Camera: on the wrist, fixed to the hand. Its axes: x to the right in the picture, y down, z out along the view.
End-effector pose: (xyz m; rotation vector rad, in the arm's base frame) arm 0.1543 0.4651 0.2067 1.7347 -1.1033 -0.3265
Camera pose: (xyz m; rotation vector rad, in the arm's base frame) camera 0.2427 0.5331 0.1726 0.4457 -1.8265 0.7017
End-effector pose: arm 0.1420 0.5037 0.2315 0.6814 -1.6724 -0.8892
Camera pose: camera 0.2269 0.4529 0.1696 -0.5977 -1.3907 0.1991
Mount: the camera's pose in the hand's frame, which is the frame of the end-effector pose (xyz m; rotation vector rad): -0.0150 -0.0799 -0.0837 -0.1174 0.2105 1.5223
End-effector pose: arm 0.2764 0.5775 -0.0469 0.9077 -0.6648 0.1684
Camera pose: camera 0.3356 0.5950 -0.1459 0.0915 -1.0320 1.5310
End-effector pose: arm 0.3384 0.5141 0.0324 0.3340 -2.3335 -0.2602
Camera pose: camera 0.4211 0.4360 0.0582 -1.3554 -1.7514 0.3724
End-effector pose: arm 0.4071 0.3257 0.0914 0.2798 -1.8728 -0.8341
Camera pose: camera 0.4733 0.2400 0.0480 -0.9994 -1.2798 0.1628
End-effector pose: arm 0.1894 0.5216 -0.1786 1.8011 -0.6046 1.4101
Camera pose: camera 0.1951 0.6349 -0.2059 -0.8240 1.9750 -2.1659
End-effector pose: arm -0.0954 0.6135 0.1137 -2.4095 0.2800 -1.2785
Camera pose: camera -0.1738 0.6699 0.1793 -1.3047 1.7885 -0.6774
